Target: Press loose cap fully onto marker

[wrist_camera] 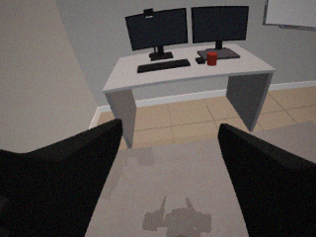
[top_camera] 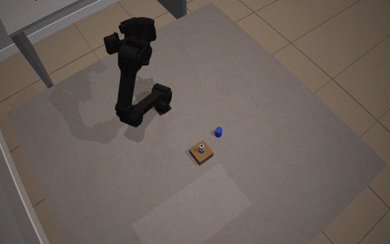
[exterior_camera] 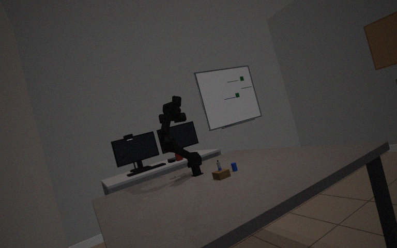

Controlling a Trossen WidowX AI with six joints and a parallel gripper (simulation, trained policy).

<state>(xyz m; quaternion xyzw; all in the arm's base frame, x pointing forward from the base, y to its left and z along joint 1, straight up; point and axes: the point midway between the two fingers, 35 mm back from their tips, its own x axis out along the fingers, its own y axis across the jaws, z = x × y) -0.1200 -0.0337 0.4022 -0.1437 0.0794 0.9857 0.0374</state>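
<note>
Right now the blue cap is 420 mm ahead of my gripper tip, 160 mm to the left of it and 370 mm below it. Also, from my gripper tip: brown holder block 450 mm ahead, 40 mm to the left, 370 mm below; marker 450 mm ahead, 40 mm to the left, 310 mm below.
</note>
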